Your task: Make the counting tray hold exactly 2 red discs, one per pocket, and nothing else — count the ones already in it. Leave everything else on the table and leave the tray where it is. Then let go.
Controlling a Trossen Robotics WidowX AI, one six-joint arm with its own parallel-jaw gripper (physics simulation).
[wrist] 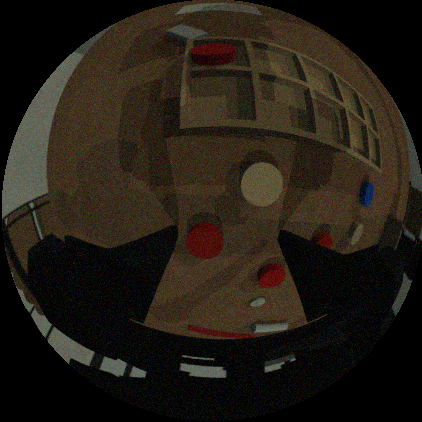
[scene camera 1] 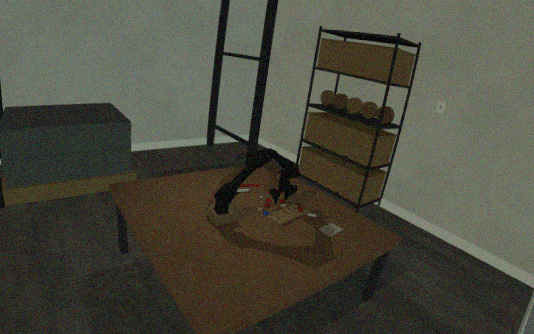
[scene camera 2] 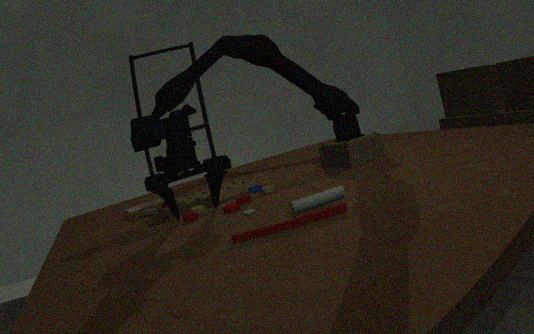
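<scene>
The counting tray (wrist: 218, 131) (scene camera 1: 286, 220) lies on the table, with two rows of pockets. One red disc (wrist: 212, 54) (scene camera 1: 300, 209) is in its far corner pocket in the wrist view; the other pockets that show hold no disc. My gripper (wrist: 229, 233) (scene camera 2: 197, 212) is open and empty, pointing down above the table beside the tray. A loose red disc (wrist: 204, 241) (scene camera 2: 190, 217) lies between and below the fingers, nearer the left one in the wrist view. Two more red discs, one (wrist: 271, 275) (scene camera 2: 231, 208) and another (wrist: 323, 240) (scene camera 2: 243, 199) partly behind the right finger, lie on the table.
A cream disc (wrist: 262, 184) lies between the tray and the gripper. A blue disc (wrist: 366, 194) (scene camera 2: 255, 189), a small cream disc (wrist: 356, 233), a small white piece (wrist: 257, 302) (scene camera 2: 249, 212), a white cylinder (scene camera 2: 318, 199) and a red bar (scene camera 2: 290, 223) lie nearby. A white card (scene camera 1: 331, 229) lies beyond the tray.
</scene>
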